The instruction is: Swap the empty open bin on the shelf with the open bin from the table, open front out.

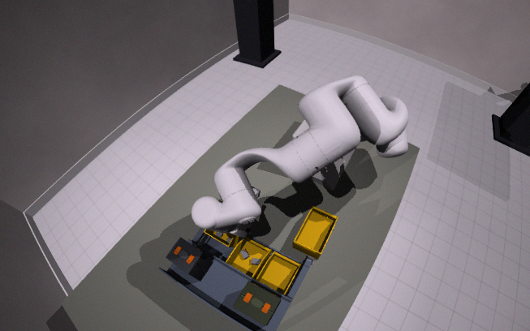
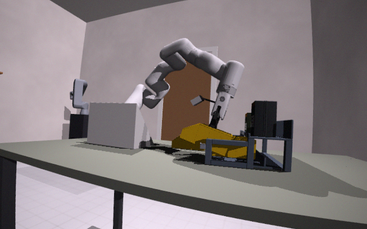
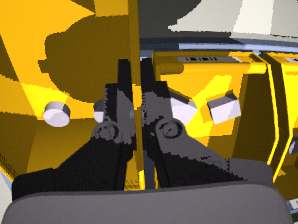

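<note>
My gripper is now 10 mm past the shelf's front bar, 70 mm to the right of it and 100 mm above it. The rest, counted from my hand: black box (190 mm ahead, 40 mm to the right, 50 mm above).
</note>
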